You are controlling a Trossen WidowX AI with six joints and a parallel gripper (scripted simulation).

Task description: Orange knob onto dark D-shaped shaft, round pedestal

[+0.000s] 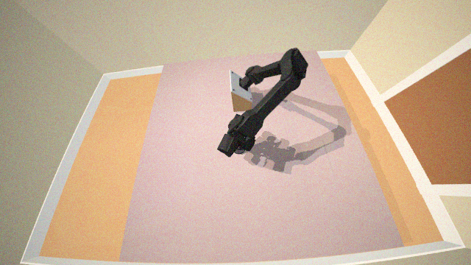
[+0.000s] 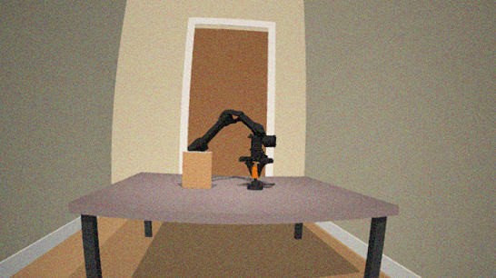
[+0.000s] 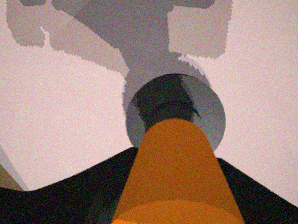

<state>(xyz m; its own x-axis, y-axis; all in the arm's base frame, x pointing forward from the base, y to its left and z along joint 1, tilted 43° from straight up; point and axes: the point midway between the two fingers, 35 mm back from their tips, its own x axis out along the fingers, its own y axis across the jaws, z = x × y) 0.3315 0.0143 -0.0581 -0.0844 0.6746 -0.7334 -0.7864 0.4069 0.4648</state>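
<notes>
Now: the orange knob 2 cm above my gripper tip. Round my gripper tip: dark pedestal 4 cm below.
</notes>
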